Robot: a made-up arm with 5 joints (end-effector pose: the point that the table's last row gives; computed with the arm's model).
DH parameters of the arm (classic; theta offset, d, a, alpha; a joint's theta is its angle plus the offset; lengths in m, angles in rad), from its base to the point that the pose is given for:
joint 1: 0 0.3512 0 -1.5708
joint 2: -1.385 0 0.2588 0
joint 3: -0.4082 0 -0.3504 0
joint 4: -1.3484 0 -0.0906 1.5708
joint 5: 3.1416 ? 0 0
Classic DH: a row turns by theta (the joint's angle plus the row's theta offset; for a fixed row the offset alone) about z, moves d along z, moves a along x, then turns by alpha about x.
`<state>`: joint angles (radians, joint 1 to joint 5).
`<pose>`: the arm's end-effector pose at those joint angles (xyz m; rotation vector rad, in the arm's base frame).
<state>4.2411 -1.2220 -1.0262 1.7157 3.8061</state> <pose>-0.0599 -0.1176 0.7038 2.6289 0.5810 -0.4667</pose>
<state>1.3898 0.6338 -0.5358 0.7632 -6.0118</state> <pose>0.0367 0.2006 0.0360 2.0364 1.2745 -0.7442</pose>
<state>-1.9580 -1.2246 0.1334 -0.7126 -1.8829</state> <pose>-0.0783 -0.1921 0.5082 1.3609 -0.0511 -0.5902</pose>
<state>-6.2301 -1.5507 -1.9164 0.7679 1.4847</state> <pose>-0.4675 -0.0248 0.8466 -0.3719 0.3234 -1.5751</pose>
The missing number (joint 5, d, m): 0.1157
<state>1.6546 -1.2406 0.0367 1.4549 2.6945</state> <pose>-0.0151 0.1800 0.2939 2.5407 -1.4546 0.2097</pose>
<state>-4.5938 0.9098 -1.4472 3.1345 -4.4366</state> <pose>-0.0395 0.3317 0.2676 0.5463 -0.0430 0.3845</pose>
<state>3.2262 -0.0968 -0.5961 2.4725 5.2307</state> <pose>-0.1682 -0.0143 0.3307 -0.7587 1.1874 -0.8091</pose>
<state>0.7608 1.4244 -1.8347 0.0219 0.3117</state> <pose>0.4298 0.4092 -0.0143 -2.8300 -0.6464 -0.4908</pose>
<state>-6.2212 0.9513 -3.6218 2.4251 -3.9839</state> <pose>0.4362 0.0271 0.7094 -1.2720 2.6189 -0.1366</pose>
